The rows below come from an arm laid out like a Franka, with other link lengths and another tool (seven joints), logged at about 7 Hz.
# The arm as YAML. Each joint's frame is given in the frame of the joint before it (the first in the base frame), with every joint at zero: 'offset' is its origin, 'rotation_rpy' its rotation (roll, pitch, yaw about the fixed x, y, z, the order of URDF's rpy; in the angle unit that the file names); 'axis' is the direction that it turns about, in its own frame. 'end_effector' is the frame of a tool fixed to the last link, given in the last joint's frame.
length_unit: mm
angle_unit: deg
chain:
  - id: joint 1
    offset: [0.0, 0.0, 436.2]
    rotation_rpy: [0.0, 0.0, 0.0]
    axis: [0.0, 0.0, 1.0]
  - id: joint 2
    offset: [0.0, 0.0, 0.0]
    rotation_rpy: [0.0, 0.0, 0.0]
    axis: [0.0, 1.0, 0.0]
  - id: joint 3
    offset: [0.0, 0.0, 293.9]
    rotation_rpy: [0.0, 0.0, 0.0]
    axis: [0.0, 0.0, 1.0]
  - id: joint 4
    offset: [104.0, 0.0, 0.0]
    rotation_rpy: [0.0, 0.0, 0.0]
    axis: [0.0, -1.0, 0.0]
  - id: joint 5
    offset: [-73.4, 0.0, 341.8]
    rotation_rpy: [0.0, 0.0, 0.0]
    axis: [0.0, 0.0, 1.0]
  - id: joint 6
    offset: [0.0, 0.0, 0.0]
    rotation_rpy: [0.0, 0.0, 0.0]
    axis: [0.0, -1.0, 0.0]
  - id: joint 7
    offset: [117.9, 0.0, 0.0]
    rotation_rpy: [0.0, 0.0, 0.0]
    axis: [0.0, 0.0, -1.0]
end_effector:
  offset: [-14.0, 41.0, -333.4]
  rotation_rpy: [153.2, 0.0, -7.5]
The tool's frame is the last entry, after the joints.
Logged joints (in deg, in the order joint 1, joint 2, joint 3, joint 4, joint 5, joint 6, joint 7), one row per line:
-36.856, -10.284, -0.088, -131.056, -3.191, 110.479, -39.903
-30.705, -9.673, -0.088, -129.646, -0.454, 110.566, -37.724
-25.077, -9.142, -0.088, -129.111, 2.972, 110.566, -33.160
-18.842, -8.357, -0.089, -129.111, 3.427, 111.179, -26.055
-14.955, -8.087, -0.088, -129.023, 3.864, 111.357, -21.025
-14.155, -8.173, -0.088, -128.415, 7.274, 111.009, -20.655
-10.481, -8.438, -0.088, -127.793, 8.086, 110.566, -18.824
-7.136, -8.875, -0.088, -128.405, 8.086, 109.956, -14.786
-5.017, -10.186, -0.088, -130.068, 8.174, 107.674, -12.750
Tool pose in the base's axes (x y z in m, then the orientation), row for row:
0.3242, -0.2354, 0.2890, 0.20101, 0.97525, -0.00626, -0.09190
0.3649, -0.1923, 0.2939, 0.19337, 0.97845, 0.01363, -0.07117
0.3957, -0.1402, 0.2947, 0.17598, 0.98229, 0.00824, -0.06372
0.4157, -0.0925, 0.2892, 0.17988, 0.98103, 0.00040, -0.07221
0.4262, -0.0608, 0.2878, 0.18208, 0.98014, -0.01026, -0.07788
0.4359, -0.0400, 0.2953, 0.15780, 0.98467, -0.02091, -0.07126
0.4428, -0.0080, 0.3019, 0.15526, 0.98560, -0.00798, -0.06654
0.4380, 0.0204, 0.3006, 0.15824, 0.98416, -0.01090, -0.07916
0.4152, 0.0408, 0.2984, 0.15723, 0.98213, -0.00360, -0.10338
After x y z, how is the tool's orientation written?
As a quaternion, w x y z.
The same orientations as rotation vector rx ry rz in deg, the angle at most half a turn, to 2 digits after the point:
156.11, -1.00, -14.71
157.27, 2.19, -11.44
159.39, 1.34, -10.34
158.84, 0.06, -11.69
158.51, -1.66, -12.59
161.38, -3.43, -11.68
161.76, -1.31, -10.92
161.26, -1.79, -12.97
161.02, -0.59, -16.95

